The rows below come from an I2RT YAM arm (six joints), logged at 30 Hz.
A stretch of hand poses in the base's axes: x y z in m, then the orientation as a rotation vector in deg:
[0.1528, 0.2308, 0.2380, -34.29, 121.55, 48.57]
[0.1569, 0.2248, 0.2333, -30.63, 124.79, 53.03]
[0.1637, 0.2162, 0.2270, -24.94, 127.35, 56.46]
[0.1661, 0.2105, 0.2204, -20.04, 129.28, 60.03]
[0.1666, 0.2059, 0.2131, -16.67, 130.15, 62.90]
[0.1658, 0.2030, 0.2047, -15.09, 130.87, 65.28]
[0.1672, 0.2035, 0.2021, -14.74, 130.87, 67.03]
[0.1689, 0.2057, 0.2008, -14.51, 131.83, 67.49]
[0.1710, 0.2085, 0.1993, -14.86, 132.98, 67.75]
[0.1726, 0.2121, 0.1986, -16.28, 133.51, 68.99]
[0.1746, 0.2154, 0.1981, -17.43, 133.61, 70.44]
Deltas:
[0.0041, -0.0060, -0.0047, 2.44, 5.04, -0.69]
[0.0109, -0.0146, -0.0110, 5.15, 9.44, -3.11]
[0.0133, -0.0203, -0.0176, 7.84, 13.40, -4.85]
[0.0138, -0.0249, -0.0249, 10.05, 15.99, -5.85]
[0.0130, -0.0278, -0.0333, 11.47, 17.96, -5.84]
[0.0144, -0.0273, -0.0359, 12.49, 18.83, -5.34]
[0.0161, -0.0251, -0.0372, 12.35, 19.88, -5.21]
[0.0182, -0.0223, -0.0387, 11.84, 20.89, -4.77]
[0.0198, -0.0187, -0.0394, 11.78, 21.63, -3.29]
[0.0218, -0.0154, -0.0399, 12.10, 22.17, -1.93]

